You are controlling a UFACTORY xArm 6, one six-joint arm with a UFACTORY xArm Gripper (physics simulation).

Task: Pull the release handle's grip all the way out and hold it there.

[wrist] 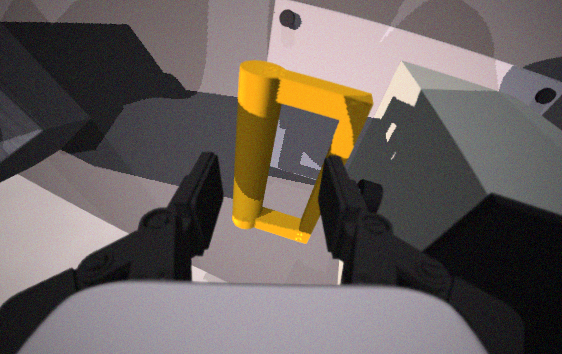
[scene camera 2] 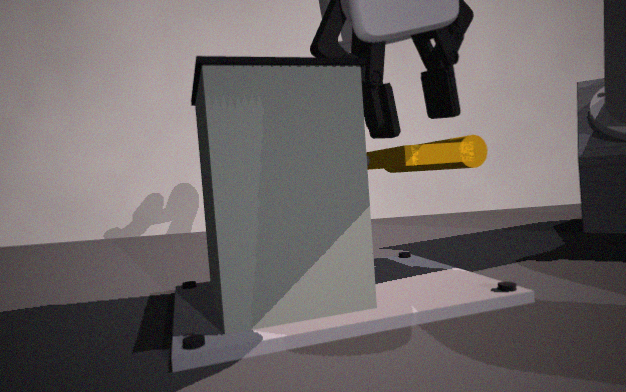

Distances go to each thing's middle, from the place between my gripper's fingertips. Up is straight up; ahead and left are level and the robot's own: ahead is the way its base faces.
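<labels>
Here is how I find the pale base plate (scene camera 2: 410, 290): it is 130 mm below my hand, 80 mm ahead of it and 10 mm to the left of it.
</labels>
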